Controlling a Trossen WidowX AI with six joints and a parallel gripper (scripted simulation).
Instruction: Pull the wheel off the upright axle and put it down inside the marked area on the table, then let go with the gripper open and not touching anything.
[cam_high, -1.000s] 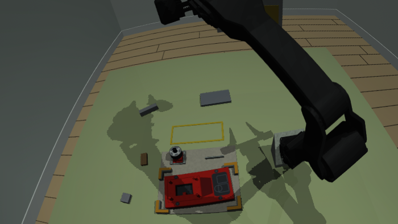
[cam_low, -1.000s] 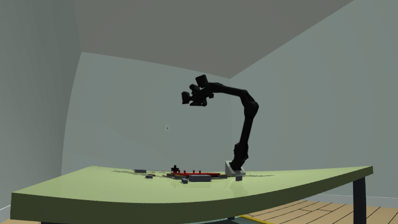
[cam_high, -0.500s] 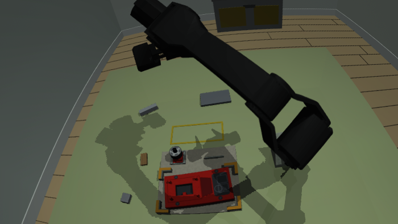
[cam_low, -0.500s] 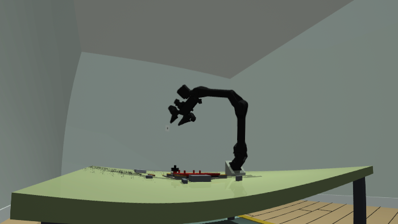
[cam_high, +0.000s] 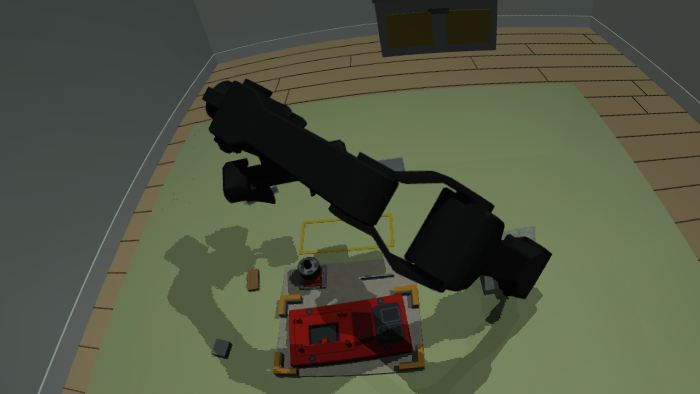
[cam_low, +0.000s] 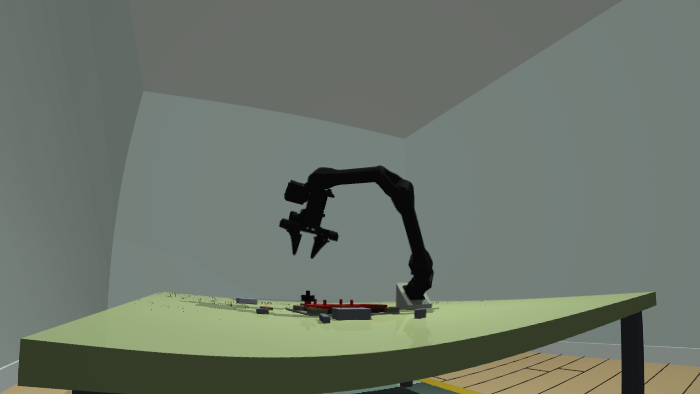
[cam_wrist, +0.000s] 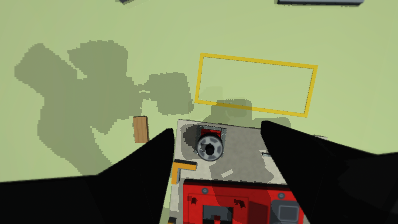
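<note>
The brown block lies 160 mm below my gripper tip, 130 mm ahead of it and 50 mm to the left of it. From my gripper tip the other things lie so: small grey cube (200 mm to the left, 180 mm ahead, 160 mm below); then grey bar (190 mm to the right, 160 mm below, 140 mm ahead).
</note>
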